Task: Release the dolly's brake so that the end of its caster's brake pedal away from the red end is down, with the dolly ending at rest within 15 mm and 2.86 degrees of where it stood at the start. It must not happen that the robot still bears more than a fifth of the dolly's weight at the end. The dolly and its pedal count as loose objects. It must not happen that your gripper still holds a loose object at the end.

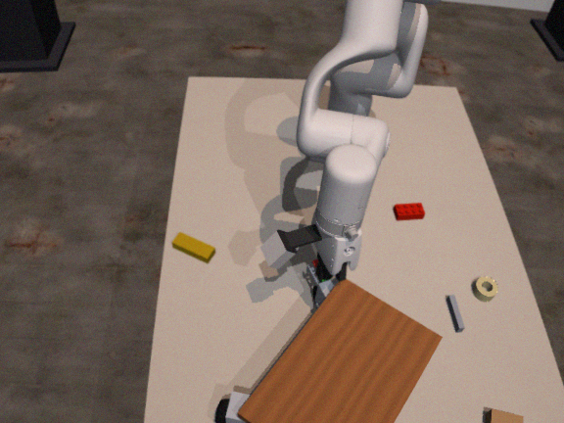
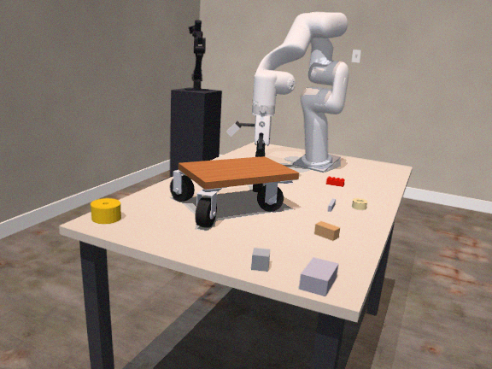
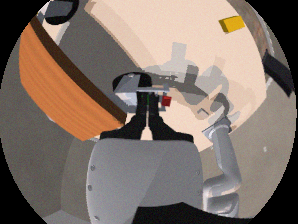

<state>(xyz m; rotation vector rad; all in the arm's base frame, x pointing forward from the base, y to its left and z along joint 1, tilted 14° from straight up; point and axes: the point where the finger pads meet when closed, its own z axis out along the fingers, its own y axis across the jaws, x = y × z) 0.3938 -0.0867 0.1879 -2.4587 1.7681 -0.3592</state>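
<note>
The caster brake pedal is 10 mm behind my hand and 30 mm below it. The rest, counted from my hand: yellow block 120 mm behind, 250 mm to the right, 100 mm below; red brick 210 mm behind, 230 mm to the left, 90 mm below; grey bar 50 mm ahead, 270 mm to the left, 100 mm below.
</note>
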